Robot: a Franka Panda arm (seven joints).
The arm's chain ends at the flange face. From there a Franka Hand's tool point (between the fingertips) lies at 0.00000 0.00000 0.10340 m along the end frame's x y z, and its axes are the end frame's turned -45 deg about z.
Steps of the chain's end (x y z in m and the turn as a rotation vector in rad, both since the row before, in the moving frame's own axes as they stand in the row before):
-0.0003 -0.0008 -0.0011 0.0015 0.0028 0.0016
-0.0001 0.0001 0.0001 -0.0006 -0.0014 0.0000
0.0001 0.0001 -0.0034 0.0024 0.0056 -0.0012
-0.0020 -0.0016 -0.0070 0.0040 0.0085 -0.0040
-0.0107 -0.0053 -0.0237 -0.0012 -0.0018 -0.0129
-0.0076 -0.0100 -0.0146 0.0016 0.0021 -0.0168
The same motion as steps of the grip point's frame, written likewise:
0.0007 -0.0007 -0.0011 -0.0009 0.0030 0.0016
-0.0003 -0.0001 0.0001 0.0006 -0.0014 0.0000
0.0006 0.0004 -0.0034 -0.0023 0.0057 -0.0012
0.0006 -0.0022 -0.0070 -0.0032 0.0088 -0.0040
-0.0040 -0.0114 -0.0237 0.0004 -0.0021 -0.0129
0.0020 -0.0124 -0.0146 -0.0004 0.0026 -0.0168

